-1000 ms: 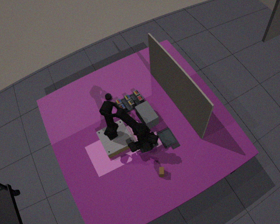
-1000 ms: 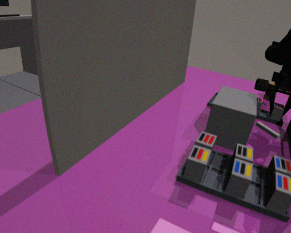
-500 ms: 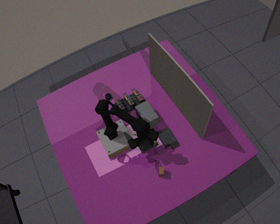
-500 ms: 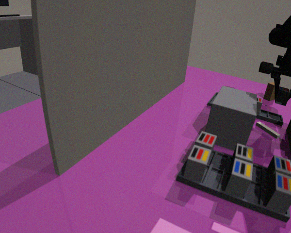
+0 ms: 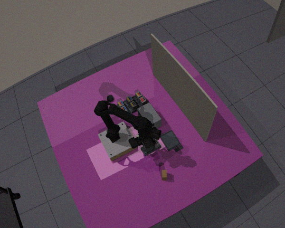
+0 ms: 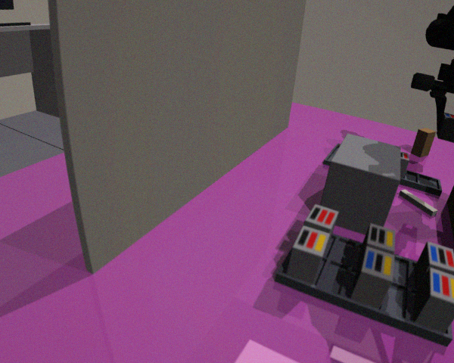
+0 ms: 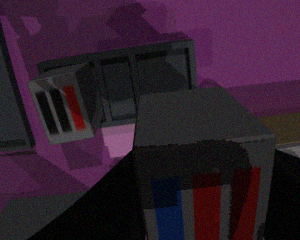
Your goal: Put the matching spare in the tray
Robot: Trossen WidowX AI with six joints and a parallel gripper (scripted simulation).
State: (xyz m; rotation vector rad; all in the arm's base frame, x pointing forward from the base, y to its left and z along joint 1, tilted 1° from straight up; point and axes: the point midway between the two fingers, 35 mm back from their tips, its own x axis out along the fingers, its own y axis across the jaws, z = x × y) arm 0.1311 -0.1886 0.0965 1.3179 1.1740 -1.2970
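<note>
My gripper tip is 18 cm short of the dark tray, 4 cm to the left of it and 12 cm above it. Round my gripper tip: grey bar: 4 cm ahead, 10 cm to the left, 12 cm below; then tan block: 1 cm behind, 23 cm to the right, 9 cm below; then rack: 4 cm ahead, 12 cm below.
</note>
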